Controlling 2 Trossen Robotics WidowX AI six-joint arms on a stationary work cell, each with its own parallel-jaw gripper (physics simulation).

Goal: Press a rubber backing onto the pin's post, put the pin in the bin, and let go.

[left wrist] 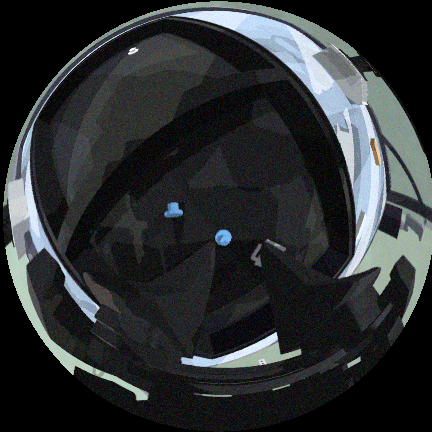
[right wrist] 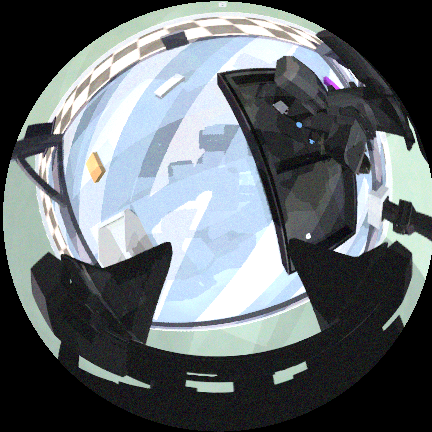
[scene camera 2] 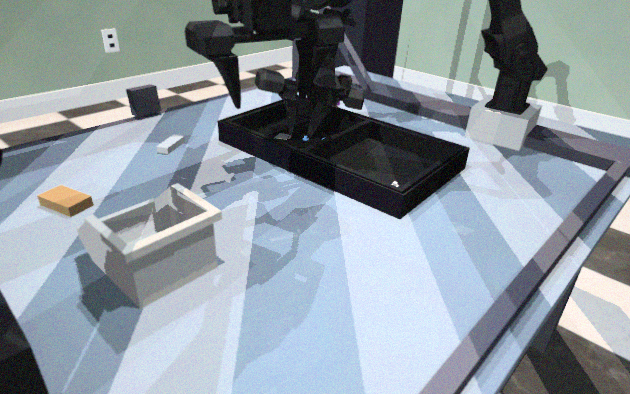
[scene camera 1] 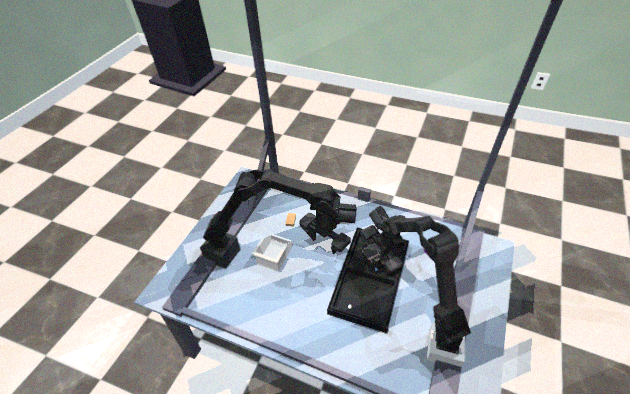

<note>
My left gripper is part open and touches a black two-compartment tray. My right gripper is open, holding nothing. I also see a white bin and a frame post.
My left gripper is seen too in the left wrist view and in the right wrist view. My right gripper shows as well in the right wrist view and in scene camera 1.
</note>
